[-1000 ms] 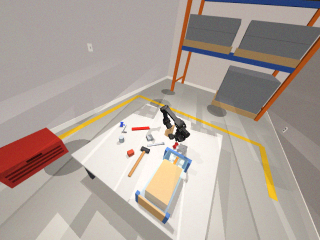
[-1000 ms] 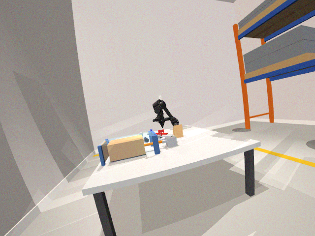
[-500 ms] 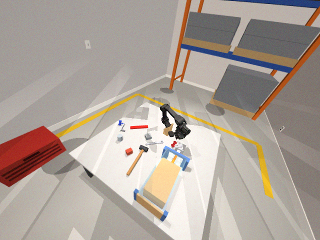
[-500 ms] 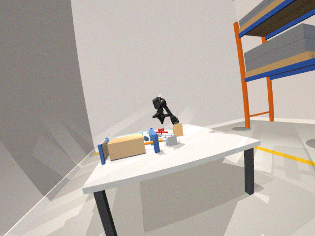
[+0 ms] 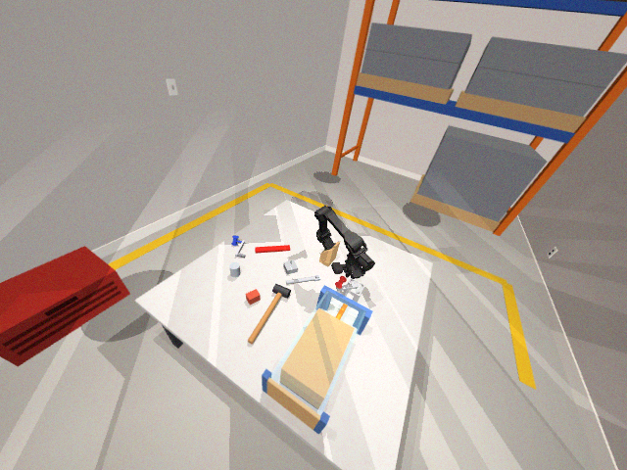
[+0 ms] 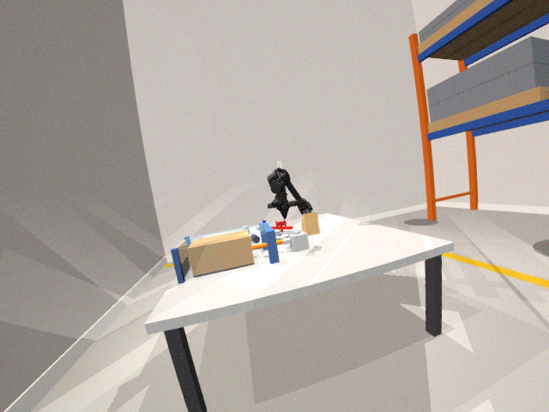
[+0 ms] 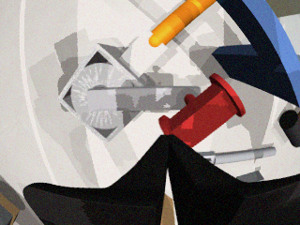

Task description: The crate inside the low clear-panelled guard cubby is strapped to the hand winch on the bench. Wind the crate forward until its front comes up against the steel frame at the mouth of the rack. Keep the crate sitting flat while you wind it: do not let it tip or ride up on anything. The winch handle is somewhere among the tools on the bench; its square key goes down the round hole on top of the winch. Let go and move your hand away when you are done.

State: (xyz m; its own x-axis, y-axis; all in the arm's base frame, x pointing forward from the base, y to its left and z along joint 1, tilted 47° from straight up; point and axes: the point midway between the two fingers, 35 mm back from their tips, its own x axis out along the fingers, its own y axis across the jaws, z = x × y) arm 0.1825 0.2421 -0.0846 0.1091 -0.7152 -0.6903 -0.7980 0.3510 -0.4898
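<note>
My gripper tip is now 30 mm short of the red knob, 10 mm to the left of it and 40 mm above it. Round my gripper tip: grey hand winch 70 mm behind, 30 mm to the left, 140 mm below; frame 100 mm ahead, 70 mm to the left, 70 mm below; red-knobbed winch handle 10 mm to the left, 70 mm below.
</note>
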